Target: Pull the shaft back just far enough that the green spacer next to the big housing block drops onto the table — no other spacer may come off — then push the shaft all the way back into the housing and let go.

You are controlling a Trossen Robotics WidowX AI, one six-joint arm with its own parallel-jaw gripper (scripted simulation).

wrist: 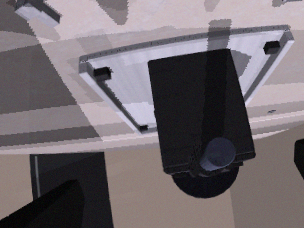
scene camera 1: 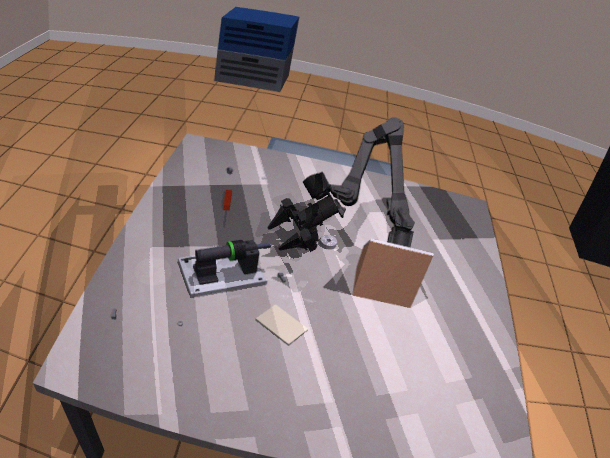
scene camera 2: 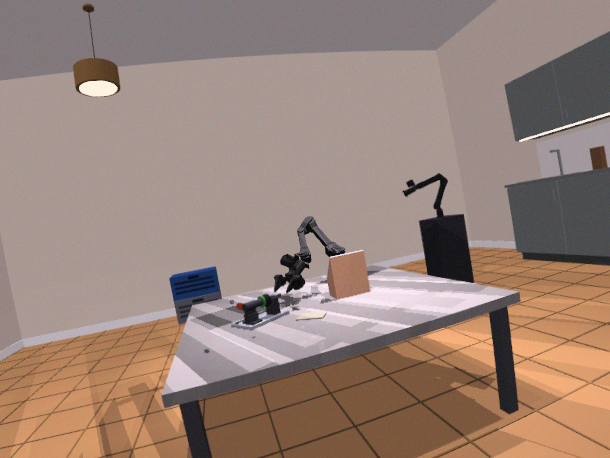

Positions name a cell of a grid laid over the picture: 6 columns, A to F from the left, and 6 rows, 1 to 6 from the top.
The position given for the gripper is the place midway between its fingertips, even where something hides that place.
Note:
The gripper (scene camera 1: C4) is open and holds nothing. Further things: a beige card (scene camera 1: C5) and a housing block (scene camera 1: C4).
The gripper is seen too in the wrist view (wrist: D5). The housing block also shows in the wrist view (wrist: D3) and in scene camera 2 (scene camera 2: C5). The wrist view does not show the beige card: it is out of frame.

